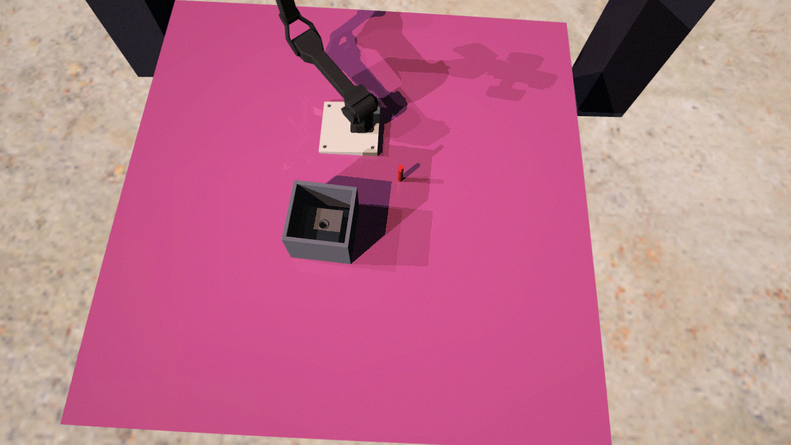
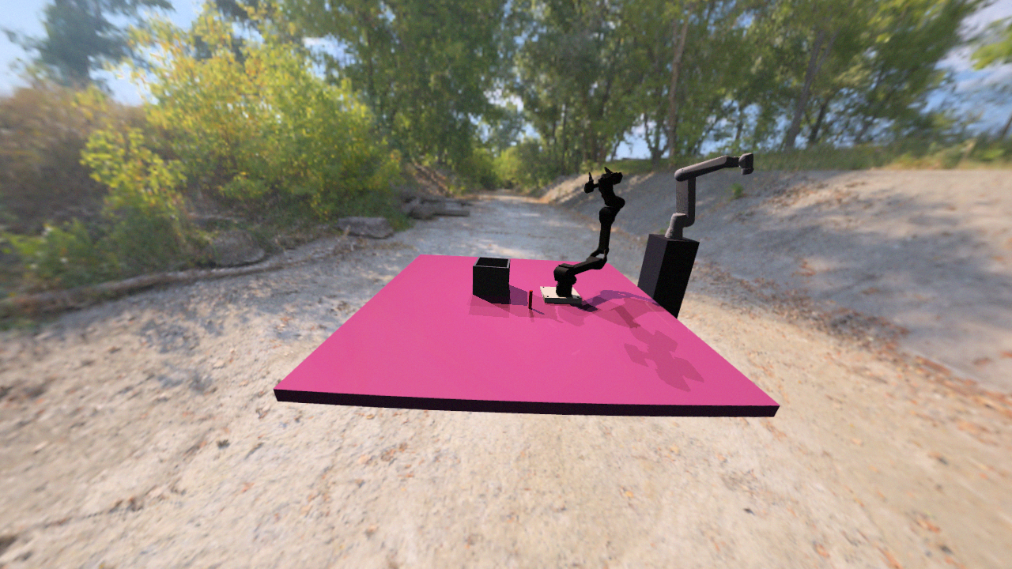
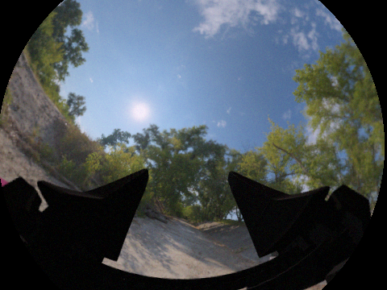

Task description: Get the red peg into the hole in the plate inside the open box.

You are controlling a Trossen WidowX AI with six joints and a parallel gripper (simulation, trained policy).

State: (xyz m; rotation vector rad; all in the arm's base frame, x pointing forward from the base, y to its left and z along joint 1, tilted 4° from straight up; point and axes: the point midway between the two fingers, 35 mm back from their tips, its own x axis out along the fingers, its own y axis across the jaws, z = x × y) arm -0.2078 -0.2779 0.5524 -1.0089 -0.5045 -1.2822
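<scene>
The red peg lies 36 cm ahead of my gripper tip, 45 cm to the left of it and 54 cm below it. The rest, counted from my gripper tip: grey plate (52 cm ahead, 25 cm to the left, 53 cm below).
</scene>
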